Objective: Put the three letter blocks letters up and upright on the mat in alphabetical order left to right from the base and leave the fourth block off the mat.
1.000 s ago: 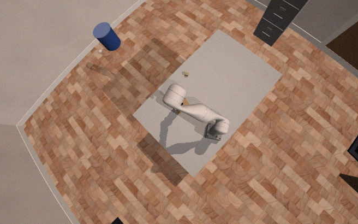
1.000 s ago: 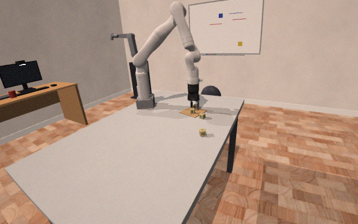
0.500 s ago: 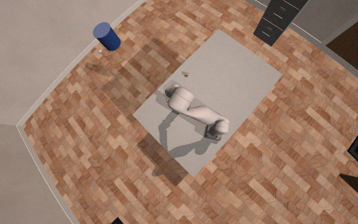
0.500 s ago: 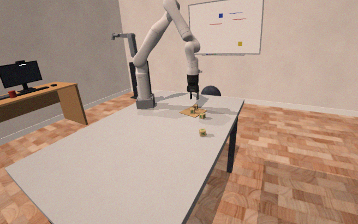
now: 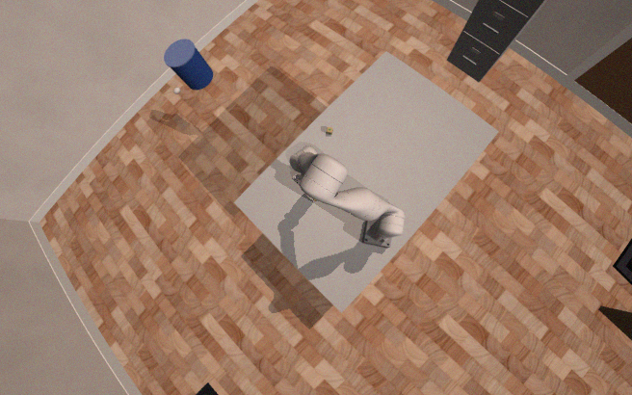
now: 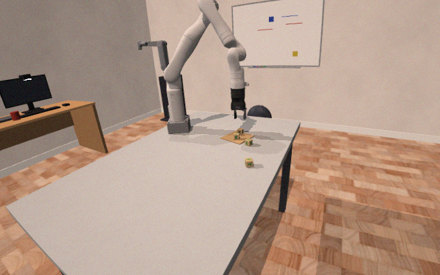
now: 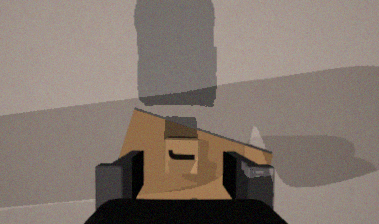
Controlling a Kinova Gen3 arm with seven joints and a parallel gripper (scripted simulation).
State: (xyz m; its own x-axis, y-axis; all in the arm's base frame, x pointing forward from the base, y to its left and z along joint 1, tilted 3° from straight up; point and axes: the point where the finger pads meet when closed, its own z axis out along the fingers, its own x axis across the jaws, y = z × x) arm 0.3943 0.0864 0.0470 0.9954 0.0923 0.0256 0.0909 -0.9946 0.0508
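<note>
My hand is 110 mm above the tan mat and 50 mm to the left of it. From my hand the other things lie so: X block (110 mm to the right, 100 mm below, 100 mm ahead).
</note>
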